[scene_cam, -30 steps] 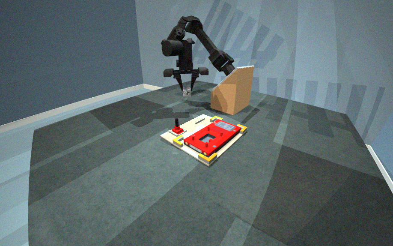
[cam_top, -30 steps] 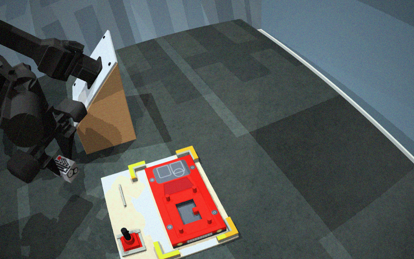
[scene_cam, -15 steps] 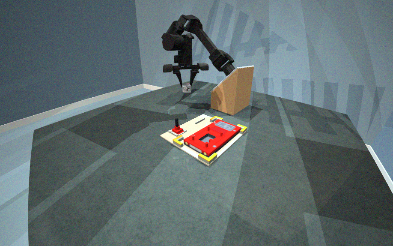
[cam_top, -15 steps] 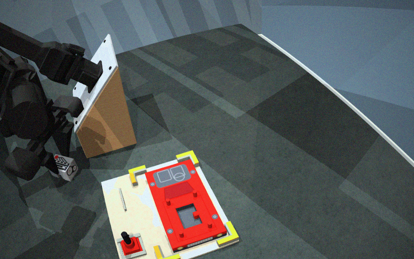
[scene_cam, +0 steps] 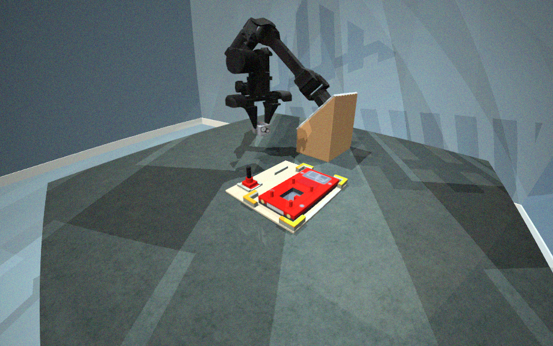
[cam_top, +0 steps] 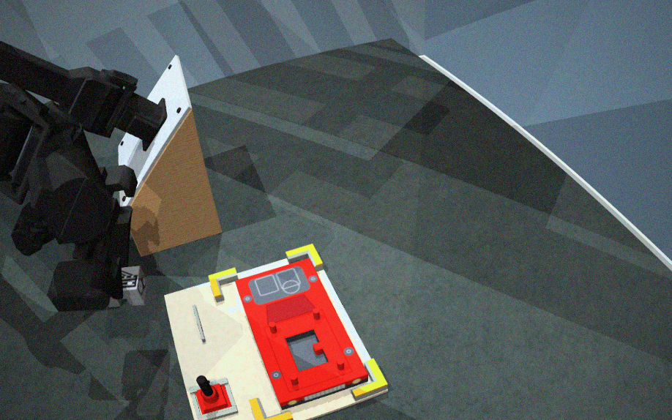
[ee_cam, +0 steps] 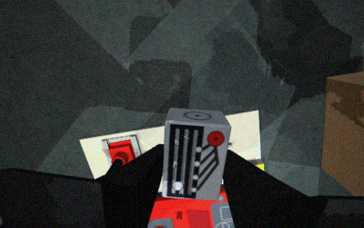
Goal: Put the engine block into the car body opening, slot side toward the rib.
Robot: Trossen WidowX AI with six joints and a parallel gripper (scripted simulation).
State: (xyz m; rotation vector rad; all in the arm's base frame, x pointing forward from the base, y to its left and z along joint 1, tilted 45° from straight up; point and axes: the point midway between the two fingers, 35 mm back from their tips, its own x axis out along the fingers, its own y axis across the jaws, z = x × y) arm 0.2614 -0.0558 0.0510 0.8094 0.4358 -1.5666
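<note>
My gripper tip is now 15 cm to the right of the grey bar, 12 cm above it and 4 cm short of it. Also, from my gripper tip: grey engine block (1 cm below).
</note>
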